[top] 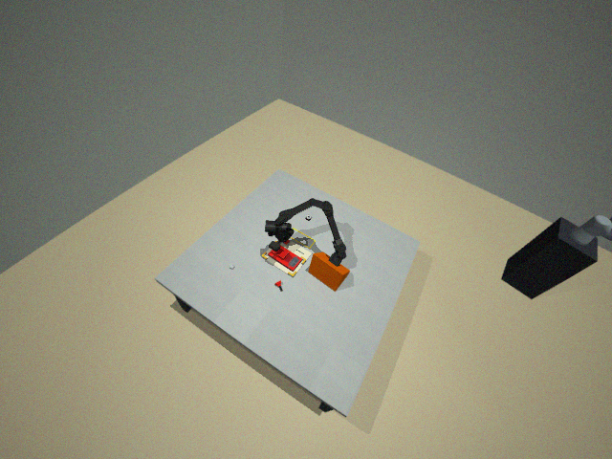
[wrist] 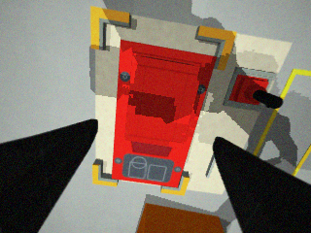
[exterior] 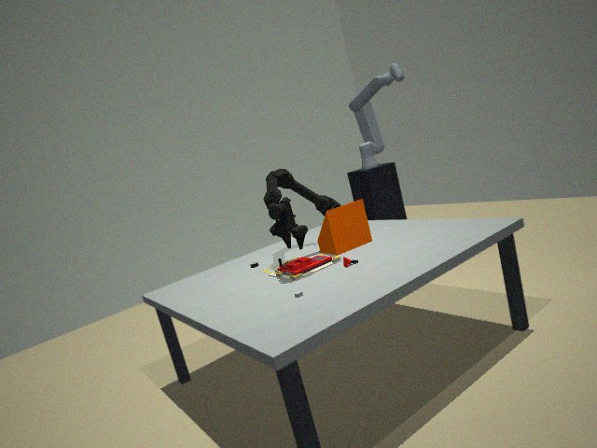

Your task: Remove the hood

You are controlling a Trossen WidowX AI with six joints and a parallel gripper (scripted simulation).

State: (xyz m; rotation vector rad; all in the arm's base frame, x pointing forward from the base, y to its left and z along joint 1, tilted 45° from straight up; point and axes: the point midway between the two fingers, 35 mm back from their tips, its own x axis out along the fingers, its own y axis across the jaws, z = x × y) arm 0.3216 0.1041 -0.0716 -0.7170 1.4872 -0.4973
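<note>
My gripper tip is now 60 mm above the hood.
</note>
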